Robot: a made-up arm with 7 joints.
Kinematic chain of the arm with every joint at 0, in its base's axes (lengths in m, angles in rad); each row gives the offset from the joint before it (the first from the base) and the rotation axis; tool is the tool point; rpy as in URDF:
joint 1: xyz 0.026 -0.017 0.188 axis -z
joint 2: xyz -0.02 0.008 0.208 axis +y
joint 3: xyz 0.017 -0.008 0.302 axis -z
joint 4: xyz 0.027 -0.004 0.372 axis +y
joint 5: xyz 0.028 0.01 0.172 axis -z
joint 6: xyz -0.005 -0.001 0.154 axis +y
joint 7: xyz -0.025 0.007 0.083 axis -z
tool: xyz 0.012 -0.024 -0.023 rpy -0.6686 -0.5 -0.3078
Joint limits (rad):
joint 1: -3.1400..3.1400
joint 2: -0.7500..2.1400
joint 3: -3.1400..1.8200
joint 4: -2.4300..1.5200
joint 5: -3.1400..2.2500
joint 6: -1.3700..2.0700
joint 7: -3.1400..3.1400
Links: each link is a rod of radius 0.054 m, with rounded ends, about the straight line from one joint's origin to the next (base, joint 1, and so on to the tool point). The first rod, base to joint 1, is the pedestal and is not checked.
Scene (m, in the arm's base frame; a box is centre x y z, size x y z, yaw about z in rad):
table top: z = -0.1
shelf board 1: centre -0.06 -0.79 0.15 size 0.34 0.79 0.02 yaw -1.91
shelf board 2: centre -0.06 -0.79 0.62 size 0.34 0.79 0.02 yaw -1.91
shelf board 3: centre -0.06 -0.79 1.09 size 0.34 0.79 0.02 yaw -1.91
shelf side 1: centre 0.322 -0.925 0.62 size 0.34 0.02 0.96 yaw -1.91
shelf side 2: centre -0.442 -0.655 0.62 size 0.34 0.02 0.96 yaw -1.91
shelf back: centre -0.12 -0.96 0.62 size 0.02 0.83 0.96 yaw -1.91
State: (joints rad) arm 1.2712 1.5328 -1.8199 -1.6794 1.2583 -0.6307 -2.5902
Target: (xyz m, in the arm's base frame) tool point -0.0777 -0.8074 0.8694
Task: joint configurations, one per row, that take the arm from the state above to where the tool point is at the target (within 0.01 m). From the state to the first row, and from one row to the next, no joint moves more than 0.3 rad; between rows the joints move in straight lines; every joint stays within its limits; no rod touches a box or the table.
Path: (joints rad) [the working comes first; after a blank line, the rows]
Joints at the target: 1.3582 1.0394 -1.6896 -1.0310 1.3674 -0.5330 -2.5728
Straight joint move there: touches shelf board 2.

1: 1.0138 1.4623 -1.7714 -1.7302 1.2789 -0.7661 -2.5935
2: 0.7564 1.3918 -1.7229 -1.7810 1.2995 -0.9015 -2.5968
3: 0.4990 1.3213 -1.6744 -1.8318 1.3201 -1.0368 -2.6002
4: 0.6612 1.0996 -1.4985 -1.8833 1.2483 -0.8605 -2.6164
5: 0.8234 0.8779 -1.3226 -1.9347 1.1765 -0.6842 -2.6327
6: 0.9571 0.9183 -1.4143 -1.7088 1.2243 -0.6464 -2.6177
7: 1.0908 0.9586 -1.5061 -1.4829 1.2720 -0.6086 -2.6027
8: 1.2245 0.9990 -1.5978 -1.2569 1.3197 -0.5708 -2.5878
9: 1.3582 1.0394 -1.6896 -1.0310 1.3674 -0.5330 -2.5728

